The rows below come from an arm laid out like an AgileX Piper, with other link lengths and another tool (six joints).
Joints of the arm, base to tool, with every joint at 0 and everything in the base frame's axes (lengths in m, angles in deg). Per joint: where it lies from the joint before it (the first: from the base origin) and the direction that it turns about. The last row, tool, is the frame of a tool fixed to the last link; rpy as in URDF.
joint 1: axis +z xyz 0 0 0.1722
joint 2: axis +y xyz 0 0 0
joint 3: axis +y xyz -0.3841 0 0.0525
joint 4: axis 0.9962 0 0.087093 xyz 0.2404 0 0.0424
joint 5: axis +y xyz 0 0 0
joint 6: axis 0.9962 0 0.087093 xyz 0.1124 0 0.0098
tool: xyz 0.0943 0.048 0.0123 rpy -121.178 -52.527 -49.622
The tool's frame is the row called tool.
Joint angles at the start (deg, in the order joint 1, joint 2, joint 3, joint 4, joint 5, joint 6):
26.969, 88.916, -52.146, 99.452, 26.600, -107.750
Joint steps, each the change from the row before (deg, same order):
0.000, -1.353, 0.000, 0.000, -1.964, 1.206
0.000, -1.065, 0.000, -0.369, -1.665, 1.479
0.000, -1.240, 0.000, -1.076, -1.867, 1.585
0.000, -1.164, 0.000, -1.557, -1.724, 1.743
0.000, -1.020, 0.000, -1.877, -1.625, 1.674
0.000, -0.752, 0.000, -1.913, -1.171, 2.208
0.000, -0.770, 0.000, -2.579, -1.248, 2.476
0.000, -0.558, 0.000, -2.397, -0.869, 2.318
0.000, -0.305, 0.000, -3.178, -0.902, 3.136
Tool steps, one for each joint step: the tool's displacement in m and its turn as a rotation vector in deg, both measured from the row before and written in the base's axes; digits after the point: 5 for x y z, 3 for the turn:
0.00172, -0.00543, 0.00742, 0.212, -0.471, -2.147
0.00135, -0.00472, 0.00546, 0.168, -0.148, -1.832
0.00061, -0.00578, 0.00534, -0.276, -0.560, -1.730
0.00010, -0.00568, 0.00451, -0.453, -0.622, -1.485
0.00011, -0.00549, 0.00331, -0.702, -0.731, -1.273
-0.00001, -0.00409, 0.00254, -0.263, -0.165, -1.102
-0.00010, -0.00455, 0.00198, -0.594, -0.369, -1.034
-0.00023, -0.00337, 0.00124, -0.458, -0.209, -0.739
0.00071, -0.00319, -0.00085, -0.629, 0.119, -0.817

